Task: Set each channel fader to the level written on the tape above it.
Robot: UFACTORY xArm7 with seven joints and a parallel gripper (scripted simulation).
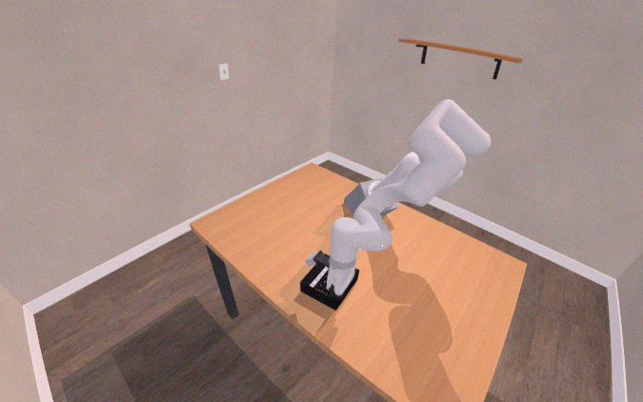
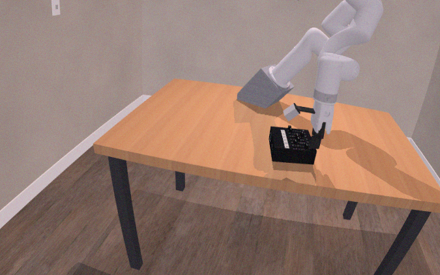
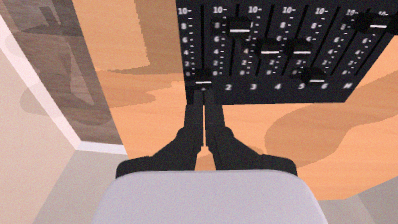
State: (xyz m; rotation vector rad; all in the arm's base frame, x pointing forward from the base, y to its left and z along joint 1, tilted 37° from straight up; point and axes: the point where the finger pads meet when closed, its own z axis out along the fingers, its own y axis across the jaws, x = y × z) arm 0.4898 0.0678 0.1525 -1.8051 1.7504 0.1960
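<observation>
My gripper is now 3 cm to the left of the fader 1 cap and 1 cm above it. From my hand the other things lie so: fader 2 cap (1 cm behind, 7 cm to the right, 1 cm below); fader 4 cap (6 cm behind, 6 cm to the right, 1 cm below); fader 3 cap (4 cm behind, 5 cm to the right, 1 cm below).
</observation>
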